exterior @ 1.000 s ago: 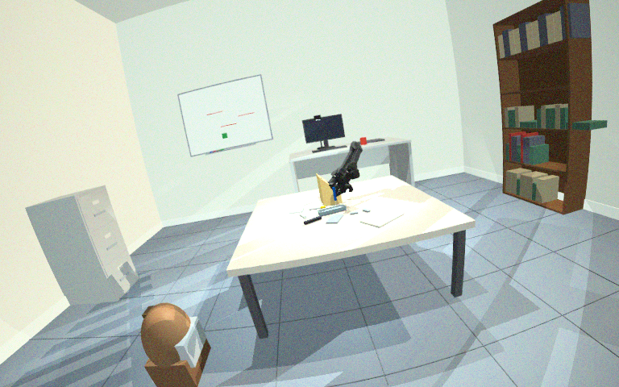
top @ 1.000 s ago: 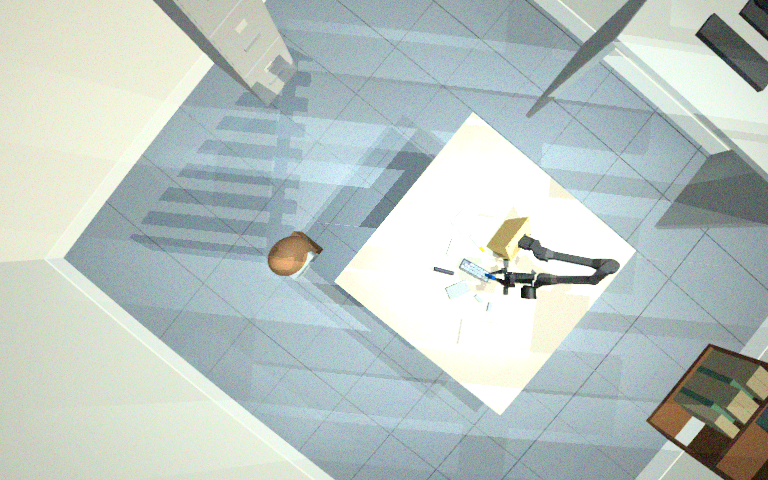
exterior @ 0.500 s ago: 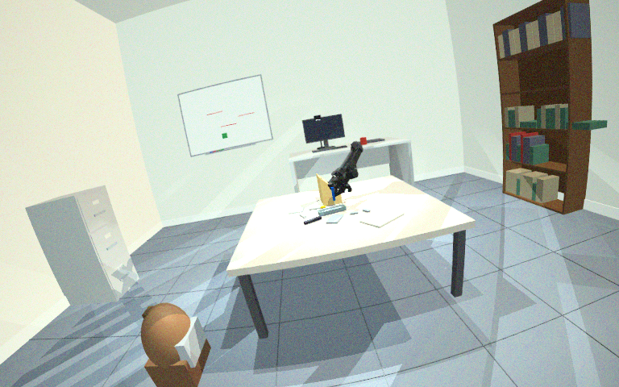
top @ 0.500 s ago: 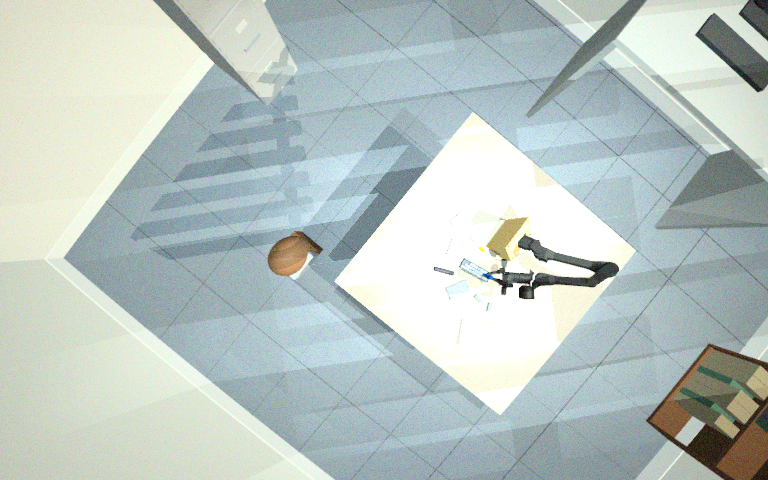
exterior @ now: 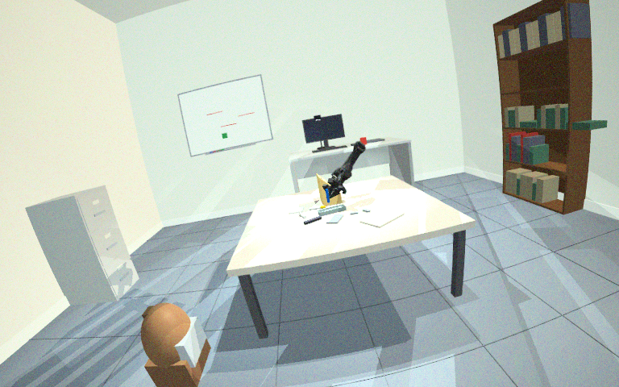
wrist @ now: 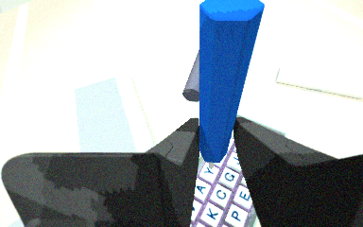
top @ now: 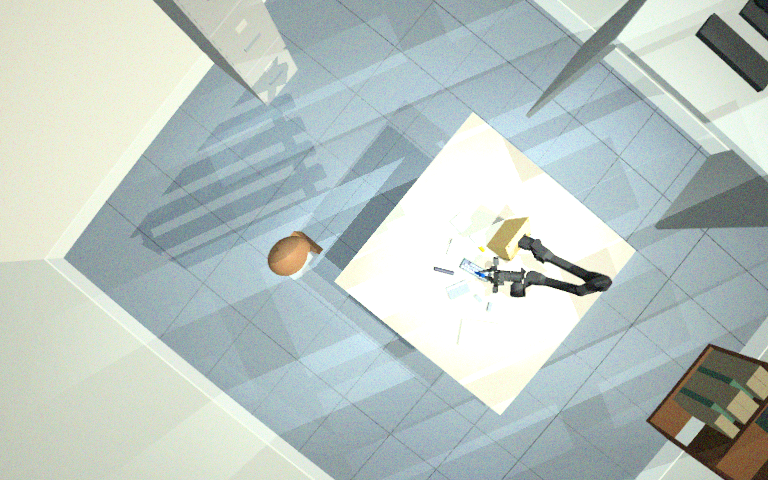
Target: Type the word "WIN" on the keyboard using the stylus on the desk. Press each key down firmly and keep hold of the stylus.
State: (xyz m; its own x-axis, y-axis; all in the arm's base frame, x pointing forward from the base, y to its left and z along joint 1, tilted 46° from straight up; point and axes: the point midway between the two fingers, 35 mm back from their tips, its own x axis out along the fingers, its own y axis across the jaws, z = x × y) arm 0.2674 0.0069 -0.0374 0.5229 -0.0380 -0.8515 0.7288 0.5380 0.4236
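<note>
The W key is 9 cm below my gripper tip, 5 cm to the left of it and 3 cm behind it. Also, from my gripper tip: blue stylus 2 cm below; then yellow-tipped marker 14 cm behind, 10 cm below, 7 cm to the right; then grey pad 13 cm ahead, 10 cm below, 2 cm to the left.
</note>
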